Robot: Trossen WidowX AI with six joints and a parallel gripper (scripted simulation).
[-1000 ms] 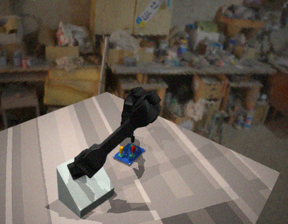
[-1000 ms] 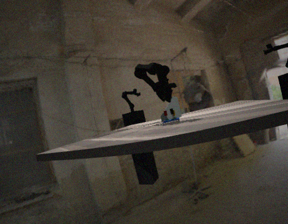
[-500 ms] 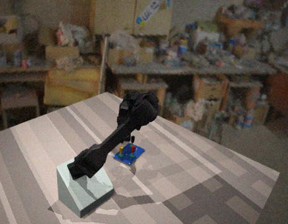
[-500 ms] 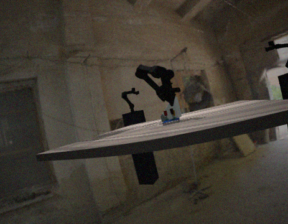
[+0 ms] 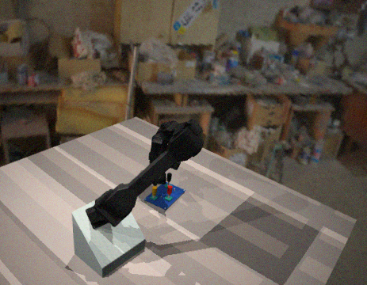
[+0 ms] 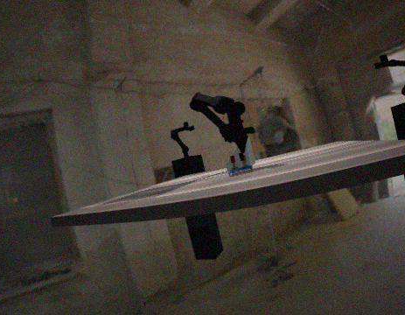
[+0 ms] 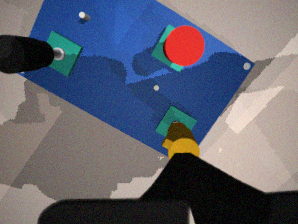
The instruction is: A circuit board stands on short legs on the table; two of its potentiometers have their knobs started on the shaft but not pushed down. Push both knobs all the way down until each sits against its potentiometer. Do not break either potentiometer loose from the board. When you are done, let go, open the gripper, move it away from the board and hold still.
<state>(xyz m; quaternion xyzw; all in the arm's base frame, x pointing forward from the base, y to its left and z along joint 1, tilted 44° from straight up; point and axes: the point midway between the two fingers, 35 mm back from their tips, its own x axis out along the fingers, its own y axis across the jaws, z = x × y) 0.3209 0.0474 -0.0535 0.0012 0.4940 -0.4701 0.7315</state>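
Now: gripper tip 2 cm above the yellow knob. Round my gripper tip: black knob: 10 cm ahead, 2 cm to the left, 1 cm below.
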